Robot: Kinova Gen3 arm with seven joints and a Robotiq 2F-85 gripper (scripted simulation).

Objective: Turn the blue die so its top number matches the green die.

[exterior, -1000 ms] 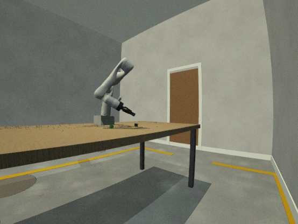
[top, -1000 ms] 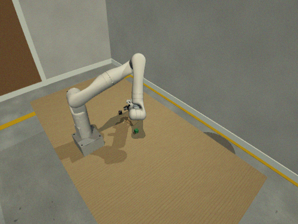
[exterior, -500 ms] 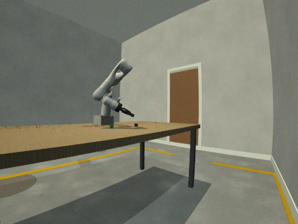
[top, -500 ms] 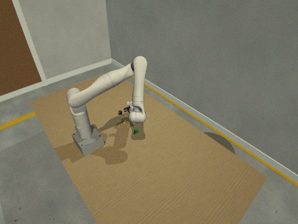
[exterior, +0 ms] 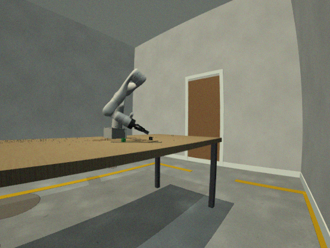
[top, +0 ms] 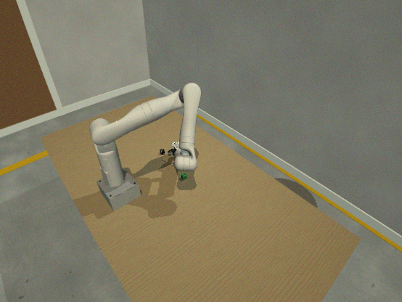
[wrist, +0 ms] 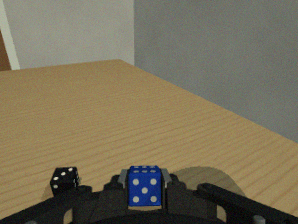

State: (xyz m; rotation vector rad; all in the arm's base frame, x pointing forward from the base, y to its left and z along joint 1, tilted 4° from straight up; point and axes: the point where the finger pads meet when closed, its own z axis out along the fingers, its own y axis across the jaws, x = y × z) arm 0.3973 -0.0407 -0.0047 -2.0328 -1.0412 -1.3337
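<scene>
The tan mat lies 70 mm below my hand. Round my hand: black die (40 mm behind, 100 mm to the left, 60 mm below); blue die (10 mm to the left); green die (90 mm behind, 140 mm to the right, 60 mm below).
</scene>
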